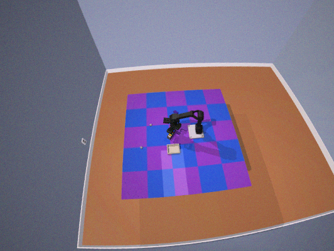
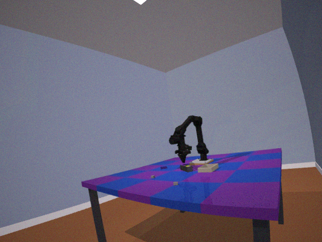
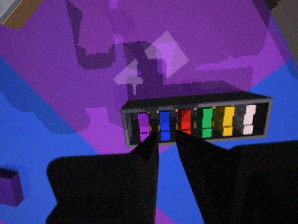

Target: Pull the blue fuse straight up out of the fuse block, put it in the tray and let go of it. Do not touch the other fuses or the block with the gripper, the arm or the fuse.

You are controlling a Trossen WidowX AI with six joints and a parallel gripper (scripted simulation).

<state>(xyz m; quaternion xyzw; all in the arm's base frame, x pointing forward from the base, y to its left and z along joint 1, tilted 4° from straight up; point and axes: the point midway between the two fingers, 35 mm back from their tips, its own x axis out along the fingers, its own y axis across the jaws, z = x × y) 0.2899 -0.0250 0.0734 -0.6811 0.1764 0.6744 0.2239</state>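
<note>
The blue fuse lies 30 mm below my gripper tip. From my gripper tip the other things lie so: beige tray: 210 mm to the left, 50 mm below, 10 mm ahead.
</note>
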